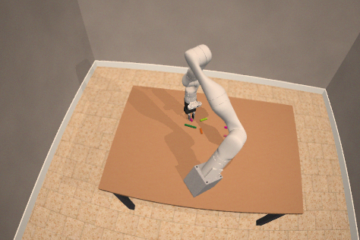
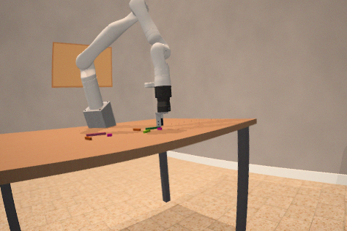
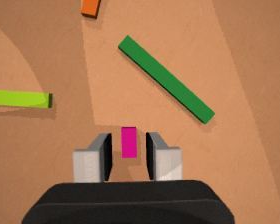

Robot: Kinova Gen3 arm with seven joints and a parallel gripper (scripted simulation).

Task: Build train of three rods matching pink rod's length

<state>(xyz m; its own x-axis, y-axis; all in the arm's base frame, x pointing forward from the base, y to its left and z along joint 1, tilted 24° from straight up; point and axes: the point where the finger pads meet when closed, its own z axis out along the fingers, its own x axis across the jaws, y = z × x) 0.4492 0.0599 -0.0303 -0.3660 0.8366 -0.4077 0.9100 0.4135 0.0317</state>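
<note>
Right now my hand is 50 mm past the green rod, 30 mm above it and 10 mm to the right of it. The rest, counted from my hand: pink rod: 250 mm to the right, 150 mm behind, 30 mm below; then lime rod: 90 mm to the right, 30 mm below.
</note>
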